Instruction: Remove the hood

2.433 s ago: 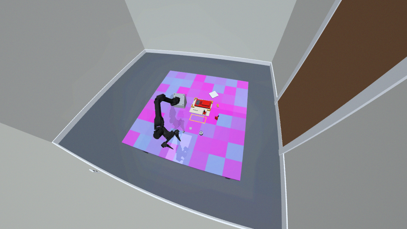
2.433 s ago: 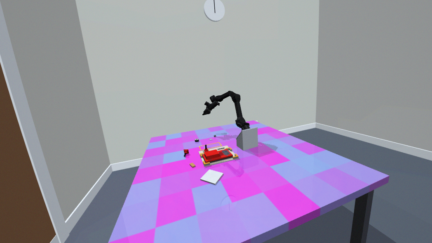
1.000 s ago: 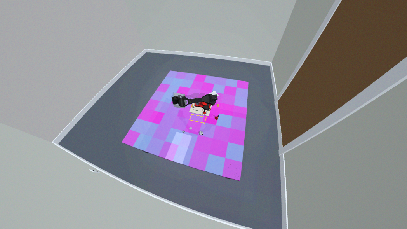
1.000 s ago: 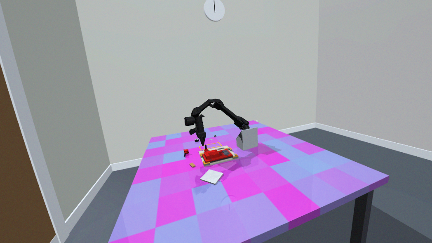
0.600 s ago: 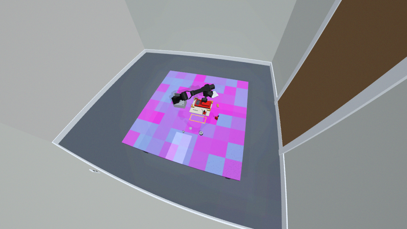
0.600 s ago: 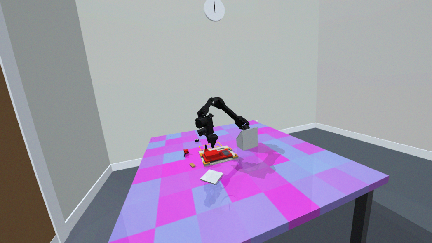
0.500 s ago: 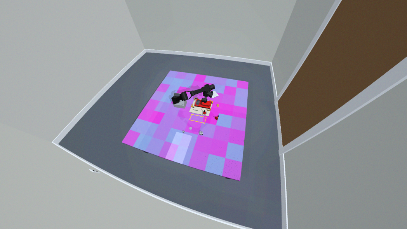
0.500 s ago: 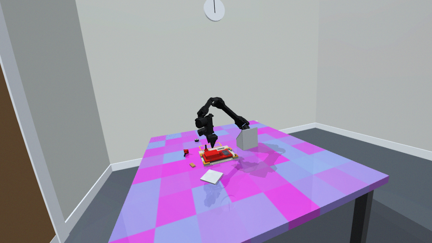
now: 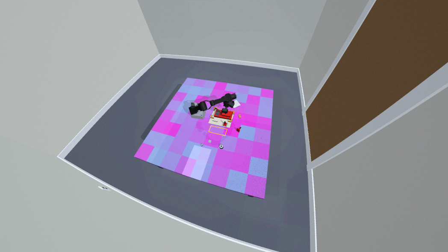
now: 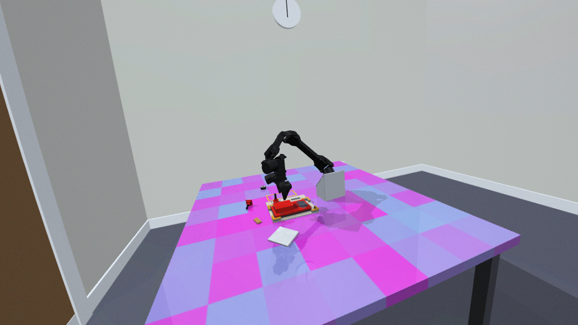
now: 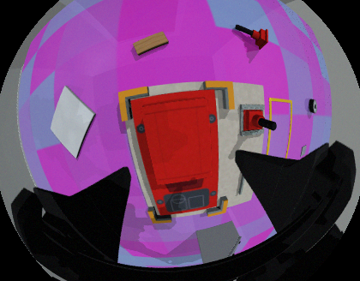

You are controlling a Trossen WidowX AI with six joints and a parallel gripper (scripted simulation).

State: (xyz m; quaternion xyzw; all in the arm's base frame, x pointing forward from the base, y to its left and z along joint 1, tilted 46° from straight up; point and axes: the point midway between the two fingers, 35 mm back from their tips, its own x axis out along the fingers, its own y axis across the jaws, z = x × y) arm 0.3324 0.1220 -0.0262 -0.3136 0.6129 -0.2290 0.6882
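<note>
Right now my gripper tip is 50 mm above the red hood. Also, from my gripper tip: small grey piece 70 mm behind, 360 mm to the right, 90 mm below; white flat plate 40 mm ahead, 200 mm to the left, 90 mm below; small brown block 140 mm ahead, 30 mm to the left, 90 mm below.
</note>
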